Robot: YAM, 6 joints.
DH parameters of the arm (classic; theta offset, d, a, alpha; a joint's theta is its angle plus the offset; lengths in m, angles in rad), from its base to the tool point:
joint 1: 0 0.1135 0.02 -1.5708
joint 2: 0 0 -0.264 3.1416
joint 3: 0.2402 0 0.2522 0
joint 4: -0.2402 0 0.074 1.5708
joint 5: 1.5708 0 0 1.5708
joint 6: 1.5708 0.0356 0 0
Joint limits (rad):
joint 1: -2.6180..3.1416
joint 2: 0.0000..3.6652
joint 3: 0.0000..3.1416
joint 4: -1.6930..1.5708
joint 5: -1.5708..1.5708
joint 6: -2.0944..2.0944
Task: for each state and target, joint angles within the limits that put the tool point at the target. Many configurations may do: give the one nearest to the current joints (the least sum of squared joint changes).
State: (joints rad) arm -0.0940 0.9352 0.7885 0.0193 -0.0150 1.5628
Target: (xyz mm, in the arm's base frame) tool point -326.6 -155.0 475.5
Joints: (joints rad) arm 0.4396 0.0767 1.7236 0.2962 0.0359 1.5628
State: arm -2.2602 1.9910 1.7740 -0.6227 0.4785 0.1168
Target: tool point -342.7 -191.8 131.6
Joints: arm -2.5879 2.0888 1.4110 -0.7673 0.5001 0.1168
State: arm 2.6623 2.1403 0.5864 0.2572 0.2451 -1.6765
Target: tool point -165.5 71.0 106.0
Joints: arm 2.7950 1.2223 0.2652 -0.0268 0.3013 -1.6765
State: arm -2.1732 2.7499 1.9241 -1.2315 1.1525 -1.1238
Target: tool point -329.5 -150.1 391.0
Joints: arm -2.6180 1.8963 2.0840 -1.4279 1.3527 -1.1238
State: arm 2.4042 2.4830 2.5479 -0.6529 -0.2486 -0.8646
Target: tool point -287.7 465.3 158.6
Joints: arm 2.1095 2.5684 2.3154 -0.8080 -0.2330 -0.8646
